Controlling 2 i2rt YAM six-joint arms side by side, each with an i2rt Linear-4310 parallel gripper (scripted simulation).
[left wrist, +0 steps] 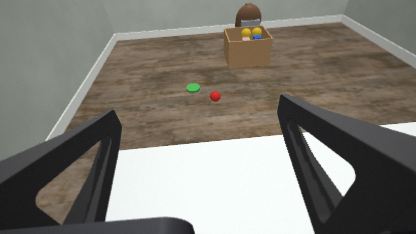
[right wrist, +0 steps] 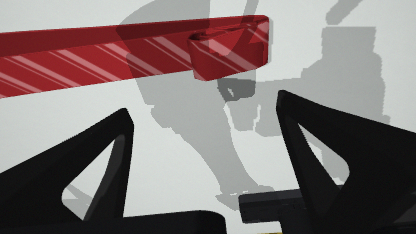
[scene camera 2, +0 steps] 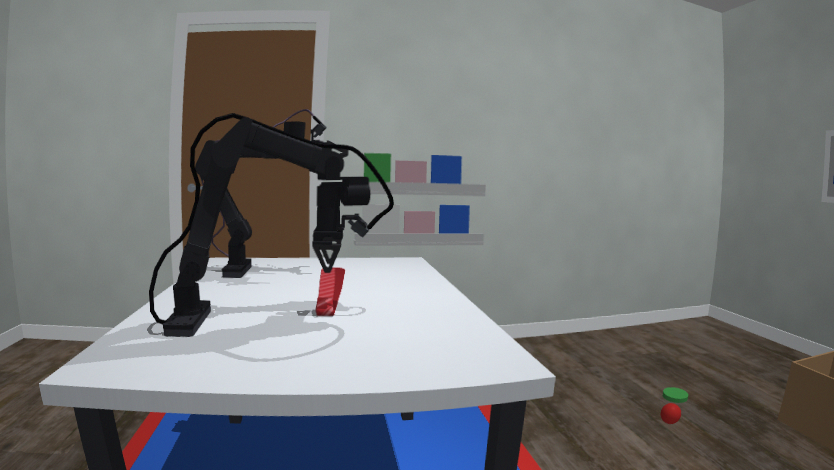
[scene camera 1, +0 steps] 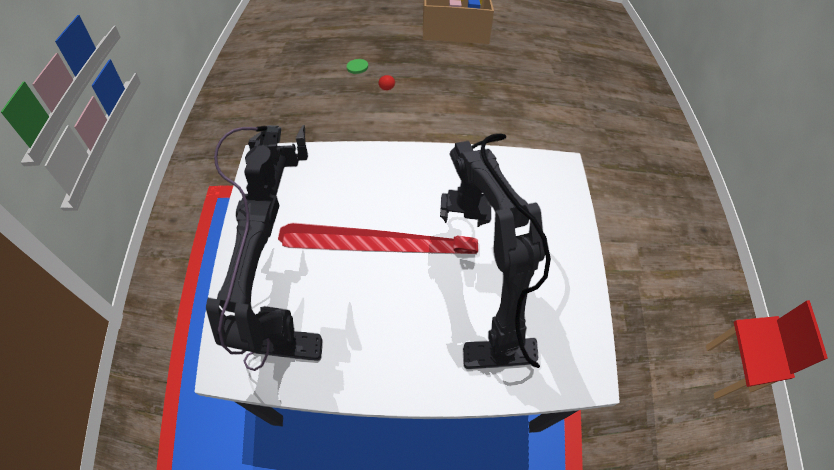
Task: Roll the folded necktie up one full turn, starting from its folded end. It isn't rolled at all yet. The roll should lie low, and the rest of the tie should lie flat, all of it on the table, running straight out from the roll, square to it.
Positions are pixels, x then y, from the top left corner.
Labels:
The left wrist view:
my left gripper: 197, 110
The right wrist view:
my right gripper: 202, 108
red striped necktie: 45, 60
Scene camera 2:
my right gripper: 328, 268
red striped necktie: 330, 286
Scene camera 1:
my left gripper: 285, 127
my right gripper: 461, 223
red striped necktie: 294, 235

